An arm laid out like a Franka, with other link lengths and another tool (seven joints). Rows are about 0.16 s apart.
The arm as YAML. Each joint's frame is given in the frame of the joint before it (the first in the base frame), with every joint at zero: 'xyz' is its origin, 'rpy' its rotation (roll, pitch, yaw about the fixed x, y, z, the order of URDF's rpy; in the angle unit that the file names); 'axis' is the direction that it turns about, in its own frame. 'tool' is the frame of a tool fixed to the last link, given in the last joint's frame.
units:
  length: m
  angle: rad
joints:
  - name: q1
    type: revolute
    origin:
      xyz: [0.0, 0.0, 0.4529]
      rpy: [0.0, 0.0, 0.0]
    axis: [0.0, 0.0, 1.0]
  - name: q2
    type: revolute
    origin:
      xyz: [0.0, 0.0, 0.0]
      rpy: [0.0, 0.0, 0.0]
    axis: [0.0, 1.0, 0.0]
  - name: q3
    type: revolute
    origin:
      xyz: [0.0, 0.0, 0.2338]
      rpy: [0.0, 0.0, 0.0]
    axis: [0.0, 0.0, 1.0]
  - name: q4
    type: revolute
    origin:
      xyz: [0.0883, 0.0, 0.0]
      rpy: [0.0, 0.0, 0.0]
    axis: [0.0, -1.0, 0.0]
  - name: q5
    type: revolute
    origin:
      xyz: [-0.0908, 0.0, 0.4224]
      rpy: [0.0, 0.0, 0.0]
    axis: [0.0, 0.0, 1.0]
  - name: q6
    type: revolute
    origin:
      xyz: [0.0, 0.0, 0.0]
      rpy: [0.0, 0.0, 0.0]
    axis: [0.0, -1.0, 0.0]
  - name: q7
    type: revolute
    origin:
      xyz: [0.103, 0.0, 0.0]
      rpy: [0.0, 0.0, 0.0]
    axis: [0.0, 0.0, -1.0]
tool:
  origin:
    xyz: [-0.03, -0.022, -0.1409]
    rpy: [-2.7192, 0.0, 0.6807]
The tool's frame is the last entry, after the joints.
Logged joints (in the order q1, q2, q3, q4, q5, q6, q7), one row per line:
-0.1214, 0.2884, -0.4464, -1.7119, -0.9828, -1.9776, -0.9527
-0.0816, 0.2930, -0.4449, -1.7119, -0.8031, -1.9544, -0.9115
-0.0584, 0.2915, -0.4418, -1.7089, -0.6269, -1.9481, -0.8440
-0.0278, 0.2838, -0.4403, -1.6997, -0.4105, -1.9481, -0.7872
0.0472, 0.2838, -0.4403, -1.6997, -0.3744, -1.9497, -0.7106
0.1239, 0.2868, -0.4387, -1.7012, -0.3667, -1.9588, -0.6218
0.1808, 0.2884, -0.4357, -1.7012, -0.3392, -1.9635, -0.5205
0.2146, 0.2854, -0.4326, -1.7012, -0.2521, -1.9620, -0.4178
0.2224, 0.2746, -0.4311, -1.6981, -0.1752, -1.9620, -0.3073
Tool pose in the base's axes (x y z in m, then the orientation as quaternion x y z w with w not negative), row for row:
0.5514, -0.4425, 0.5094, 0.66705, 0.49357, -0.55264, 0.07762
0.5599, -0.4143, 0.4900, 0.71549, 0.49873, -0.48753, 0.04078
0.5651, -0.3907, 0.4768, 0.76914, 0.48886, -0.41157, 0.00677
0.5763, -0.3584, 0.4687, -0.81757, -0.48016, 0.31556, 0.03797
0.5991, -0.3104, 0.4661, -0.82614, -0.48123, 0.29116, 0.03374
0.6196, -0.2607, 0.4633, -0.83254, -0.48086, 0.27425, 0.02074
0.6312, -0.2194, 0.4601, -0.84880, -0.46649, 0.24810, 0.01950
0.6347, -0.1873, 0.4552, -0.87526, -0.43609, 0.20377, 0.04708
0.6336, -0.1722, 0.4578, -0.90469, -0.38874, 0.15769, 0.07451
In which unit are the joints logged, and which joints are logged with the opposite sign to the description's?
The joints are logged in radians. Opposite sign: q6.
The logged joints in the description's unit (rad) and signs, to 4 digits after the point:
-0.1214, 0.2884, -0.4464, -1.7119, -0.9828, 1.9776, -0.9527
-0.0816, 0.2930, -0.4449, -1.7119, -0.8031, 1.9544, -0.9115
-0.0584, 0.2915, -0.4418, -1.7089, -0.6269, 1.9481, -0.8440
-0.0278, 0.2838, -0.4403, -1.6997, -0.4105, 1.9481, -0.7872
0.0472, 0.2838, -0.4403, -1.6997, -0.3744, 1.9497, -0.7106
0.1239, 0.2868, -0.4387, -1.7012, -0.3667, 1.9588, -0.6218
0.1808, 0.2884, -0.4357, -1.7012, -0.3392, 1.9635, -0.5205
0.2146, 0.2854, -0.4326, -1.7012, -0.2521, 1.9620, -0.4178
0.2224, 0.2746, -0.4311, -1.6981, -0.1752, 1.9620, -0.3073

